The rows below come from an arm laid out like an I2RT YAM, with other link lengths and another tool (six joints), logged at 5 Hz.
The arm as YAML. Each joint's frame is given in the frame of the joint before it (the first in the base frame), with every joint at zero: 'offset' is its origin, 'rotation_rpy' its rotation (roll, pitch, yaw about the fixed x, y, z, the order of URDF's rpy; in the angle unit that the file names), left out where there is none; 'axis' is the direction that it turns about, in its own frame. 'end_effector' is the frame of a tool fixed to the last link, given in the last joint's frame.
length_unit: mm
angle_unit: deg
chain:
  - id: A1
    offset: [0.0, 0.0, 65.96]
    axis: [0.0, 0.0, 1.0]
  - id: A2
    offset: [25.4, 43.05, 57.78]
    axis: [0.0, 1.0, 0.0]
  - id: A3
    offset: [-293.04, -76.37, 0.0]
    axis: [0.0, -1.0, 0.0]
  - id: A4
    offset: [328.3, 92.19, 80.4]
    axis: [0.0, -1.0, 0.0]
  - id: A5
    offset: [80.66, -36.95, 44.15]
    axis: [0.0, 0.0, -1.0]
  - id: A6
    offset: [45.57, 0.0, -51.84]
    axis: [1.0, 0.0, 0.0]
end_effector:
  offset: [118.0, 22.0, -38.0]
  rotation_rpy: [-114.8, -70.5, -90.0]
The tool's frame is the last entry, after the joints.
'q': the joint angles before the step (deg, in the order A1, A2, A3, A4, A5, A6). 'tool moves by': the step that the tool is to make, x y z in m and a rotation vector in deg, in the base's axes. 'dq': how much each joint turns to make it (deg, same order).
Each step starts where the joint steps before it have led.
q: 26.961 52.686 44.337 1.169 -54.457 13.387
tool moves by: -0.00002 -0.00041 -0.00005 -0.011 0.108 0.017
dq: -0.088 -0.022 -0.001 -0.086 -0.109 0.044
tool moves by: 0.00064 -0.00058 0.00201 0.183 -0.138 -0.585
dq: -0.043 -0.329 -0.001 0.109 0.525 0.285
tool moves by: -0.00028 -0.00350 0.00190 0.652 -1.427 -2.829
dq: 0.130 -2.535 -1.572 0.917 2.950 0.393
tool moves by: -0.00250 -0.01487 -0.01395 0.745 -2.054 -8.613
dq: 0.307 -8.369 -6.688 0.809 8.919 0.437
